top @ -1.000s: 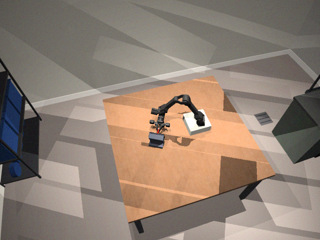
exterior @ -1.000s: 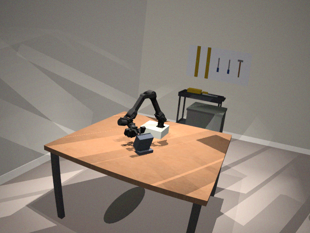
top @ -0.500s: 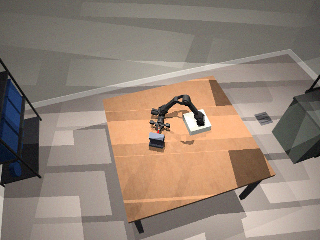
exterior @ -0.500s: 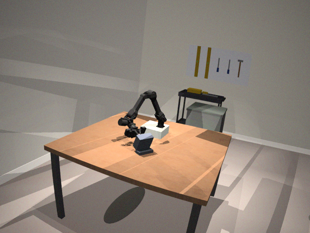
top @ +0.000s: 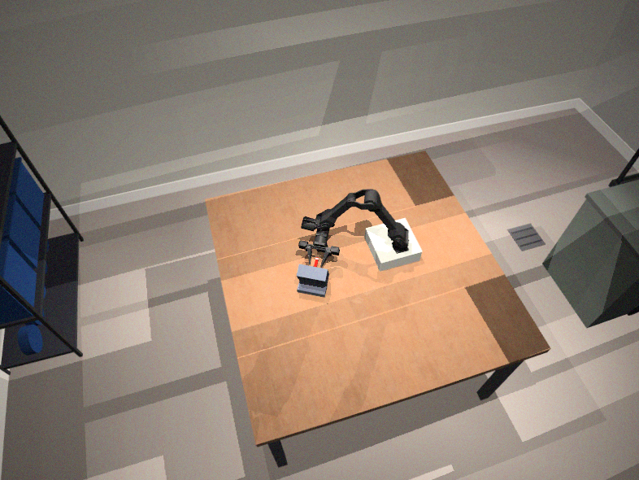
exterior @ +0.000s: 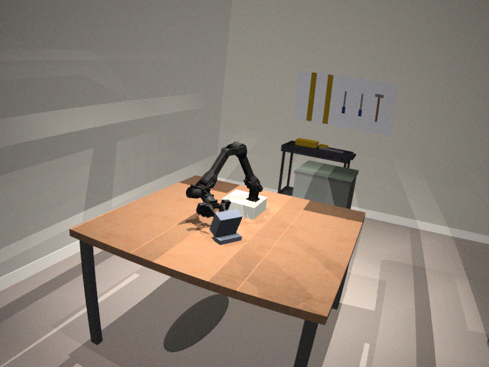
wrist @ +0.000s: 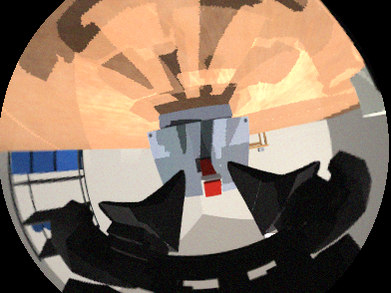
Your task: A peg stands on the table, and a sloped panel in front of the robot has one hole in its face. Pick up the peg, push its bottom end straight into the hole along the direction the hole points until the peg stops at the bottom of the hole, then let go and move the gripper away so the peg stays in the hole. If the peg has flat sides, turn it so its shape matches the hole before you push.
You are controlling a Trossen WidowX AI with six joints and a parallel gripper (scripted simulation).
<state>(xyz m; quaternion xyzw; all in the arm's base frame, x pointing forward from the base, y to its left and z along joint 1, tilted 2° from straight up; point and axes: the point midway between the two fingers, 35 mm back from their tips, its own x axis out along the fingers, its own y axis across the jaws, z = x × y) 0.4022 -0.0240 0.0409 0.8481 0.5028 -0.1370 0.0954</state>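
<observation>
Right now my gripper tip is 10 mm past the red peg and 10 mm to the left of it. The rest, counted from my gripper tip: sloped panel (20 mm ahead, 40 mm to the left, 10 mm below).
</observation>
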